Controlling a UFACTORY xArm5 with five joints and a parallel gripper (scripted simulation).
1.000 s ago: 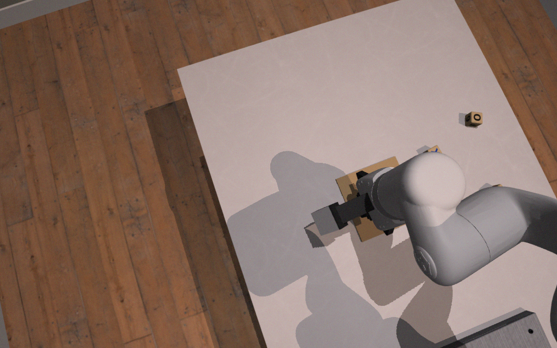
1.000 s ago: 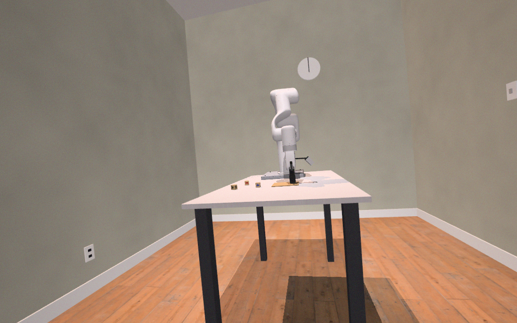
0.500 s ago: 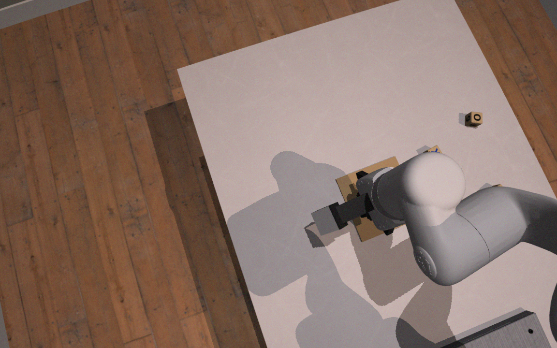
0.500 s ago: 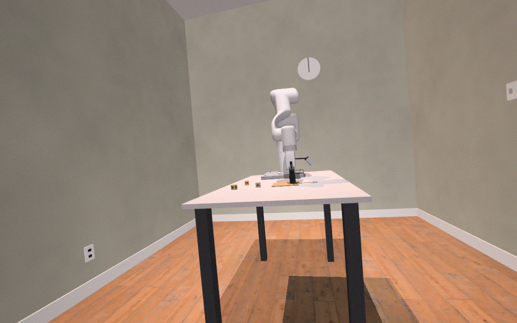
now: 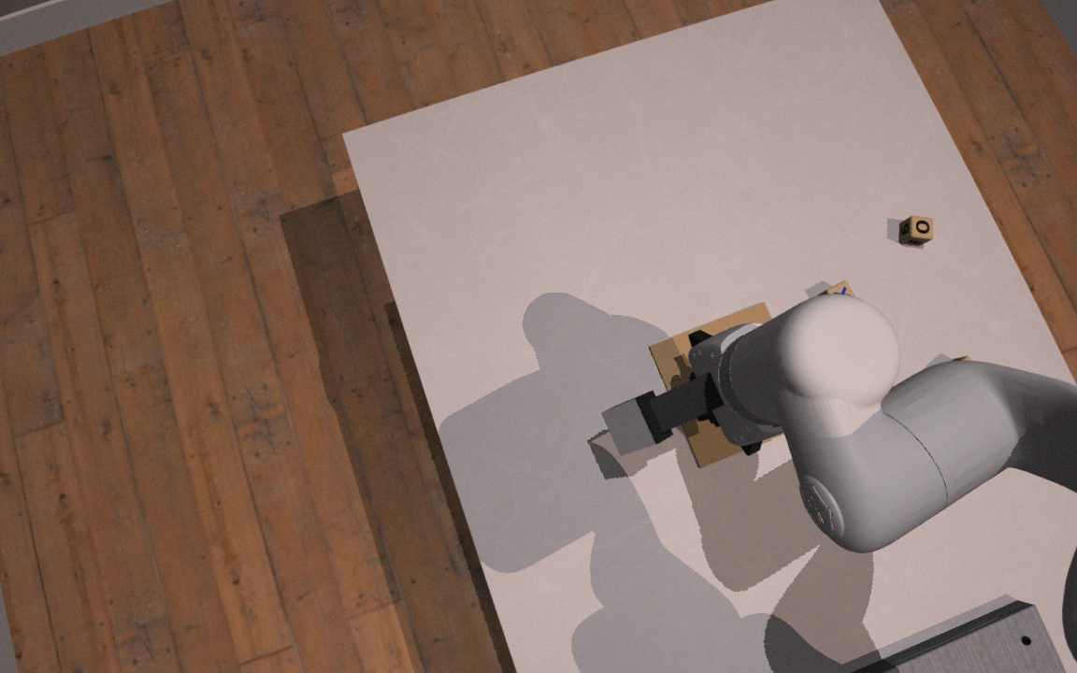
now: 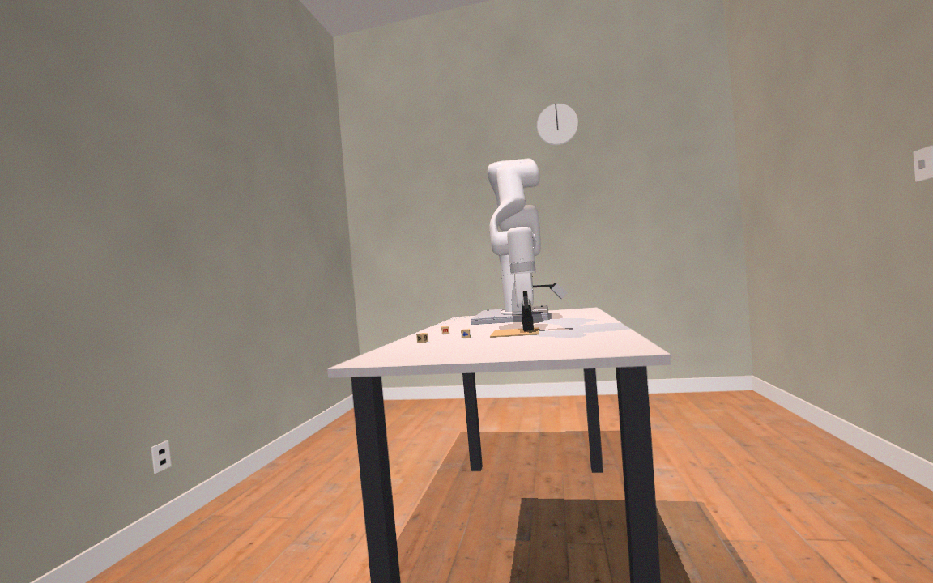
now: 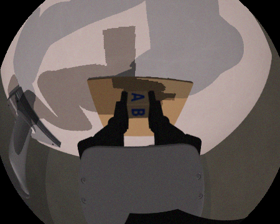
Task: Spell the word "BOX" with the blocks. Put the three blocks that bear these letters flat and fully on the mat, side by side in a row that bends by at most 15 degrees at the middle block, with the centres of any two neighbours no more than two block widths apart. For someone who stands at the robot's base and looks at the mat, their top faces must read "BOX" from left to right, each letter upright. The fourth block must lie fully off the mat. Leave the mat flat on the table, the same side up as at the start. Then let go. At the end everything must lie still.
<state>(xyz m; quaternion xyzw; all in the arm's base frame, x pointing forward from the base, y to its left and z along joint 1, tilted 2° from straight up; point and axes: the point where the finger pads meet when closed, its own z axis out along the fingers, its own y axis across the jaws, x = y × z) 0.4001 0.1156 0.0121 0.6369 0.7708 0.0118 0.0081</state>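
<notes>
The tan mat lies 4 cm to the right of my hand, 2 cm below it and 1 cm ahead of it.
</notes>
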